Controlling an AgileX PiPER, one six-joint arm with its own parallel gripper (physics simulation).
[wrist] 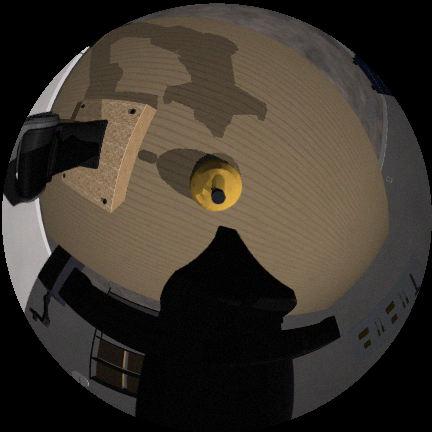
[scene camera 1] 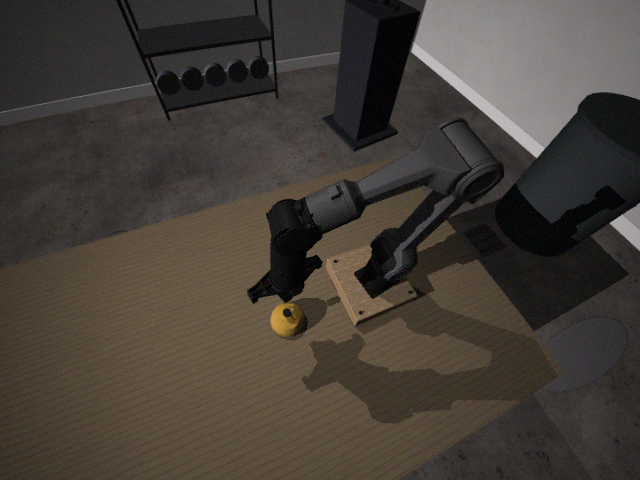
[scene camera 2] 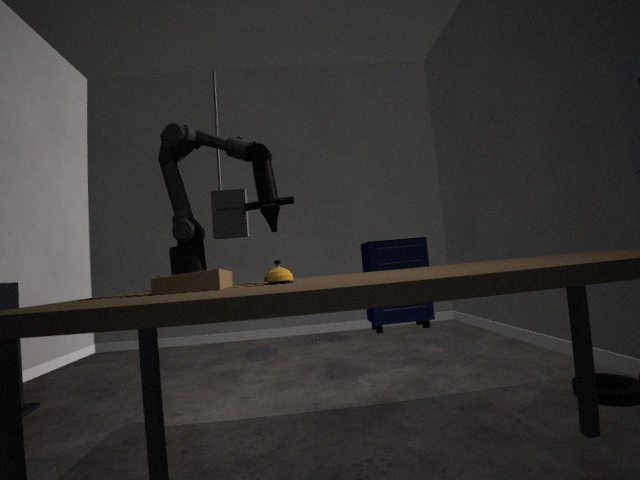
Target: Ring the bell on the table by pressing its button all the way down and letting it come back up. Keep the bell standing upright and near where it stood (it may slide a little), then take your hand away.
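Observation:
A yellow dome bell (scene camera 1: 289,327) (scene camera 2: 279,275) (wrist: 231,185) stands upright on the wooden table (scene camera 1: 155,361) (scene camera 2: 413,281) (wrist: 300,165). Its dark button (scene camera 1: 286,312) (scene camera 2: 277,262) (wrist: 218,196) is up, with a visible stem under it. My gripper (scene camera 1: 285,298) (scene camera 2: 274,230) (wrist: 223,237) is shut and empty, its fingertips together and pointing down. In scene camera 2 the tips hang above the button with a clear gap. In the wrist view the tips show just below the bell, apart from it.
The arm's square wooden base board (scene camera 1: 346,289) (scene camera 2: 191,282) (wrist: 117,145) lies on the table close beside the bell. Off the table stand a dark bin (scene camera 1: 578,170), a tall pedestal (scene camera 1: 356,67), a shelf rack (scene camera 1: 204,50) and a blue cabinet (scene camera 2: 395,255).

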